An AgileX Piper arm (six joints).
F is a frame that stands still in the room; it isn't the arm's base.
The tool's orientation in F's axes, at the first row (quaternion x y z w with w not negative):
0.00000, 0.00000, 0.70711, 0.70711
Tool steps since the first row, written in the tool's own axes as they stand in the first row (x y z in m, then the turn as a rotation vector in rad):
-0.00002, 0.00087, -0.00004, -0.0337, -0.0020, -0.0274
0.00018, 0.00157, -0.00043, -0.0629, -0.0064, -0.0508
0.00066, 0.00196, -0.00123, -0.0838, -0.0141, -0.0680
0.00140, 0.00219, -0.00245, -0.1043, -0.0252, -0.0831
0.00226, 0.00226, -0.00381, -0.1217, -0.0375, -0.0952
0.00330, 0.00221, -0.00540, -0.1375, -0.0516, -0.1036
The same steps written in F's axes. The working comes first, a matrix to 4 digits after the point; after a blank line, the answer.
The tool's axes in the first row as the columns of a matrix, in F's axes (used below as rounded here):
0.0000, -1.0000, 0.0000
1.0000, 0.0000, 0.0000
0.0000, 0.0000, 1.0000

-0.00087, -0.00002, -0.00004, 0.0020, -0.0337, -0.0274
-0.00157, 0.00018, -0.00043, 0.0064, -0.0629, -0.0508
-0.00196, 0.00066, -0.00123, 0.0141, -0.0838, -0.0680
-0.00219, 0.00140, -0.00245, 0.0252, -0.1043, -0.0831
-0.00226, 0.00226, -0.00381, 0.0375, -0.1217, -0.0952
-0.00221, 0.00330, -0.00540, 0.0516, -0.1375, -0.1036

